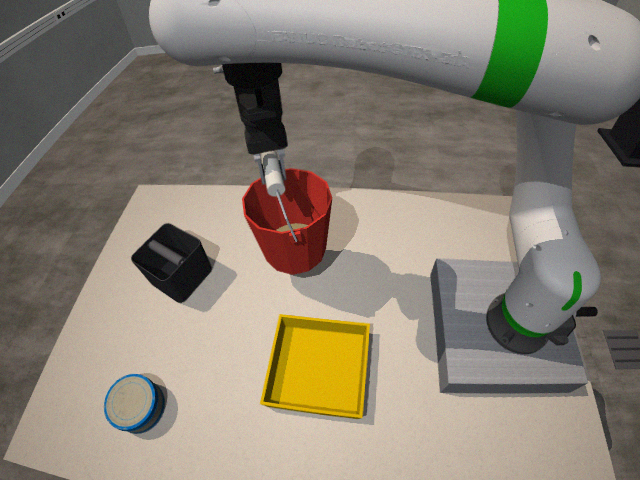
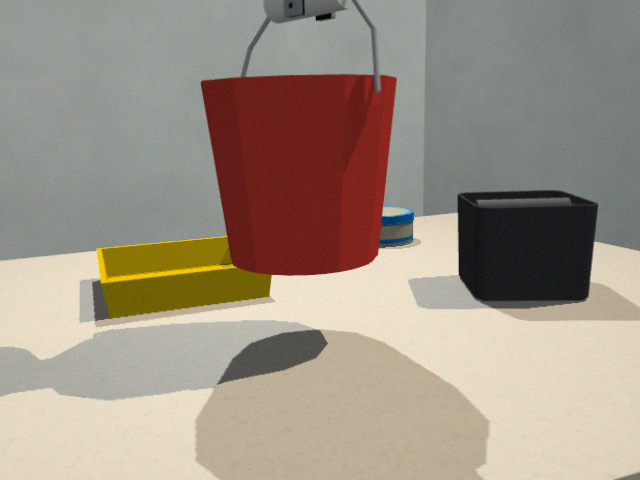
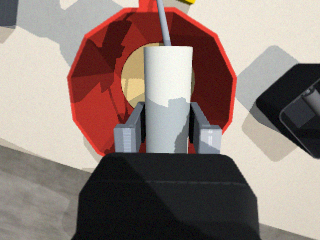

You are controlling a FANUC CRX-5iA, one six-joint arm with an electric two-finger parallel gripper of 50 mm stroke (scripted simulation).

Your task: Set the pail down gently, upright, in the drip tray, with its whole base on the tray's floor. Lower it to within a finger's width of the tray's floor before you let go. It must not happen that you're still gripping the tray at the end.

Labels:
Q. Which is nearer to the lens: the black square bin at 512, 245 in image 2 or the red pail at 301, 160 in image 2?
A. The red pail.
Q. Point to a blue-rimmed round tin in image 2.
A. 397, 222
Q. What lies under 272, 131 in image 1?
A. My gripper.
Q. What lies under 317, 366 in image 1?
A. A yellow drip tray.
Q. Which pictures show the blue-rimmed round tin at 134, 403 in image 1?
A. Image 1 and image 2 only.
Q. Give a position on a red pail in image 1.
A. At 304, 197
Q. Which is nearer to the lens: the yellow drip tray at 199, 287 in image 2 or the red pail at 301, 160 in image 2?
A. The red pail.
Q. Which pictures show the red pail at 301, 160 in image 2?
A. Image 1, image 2 and image 3: all of them.

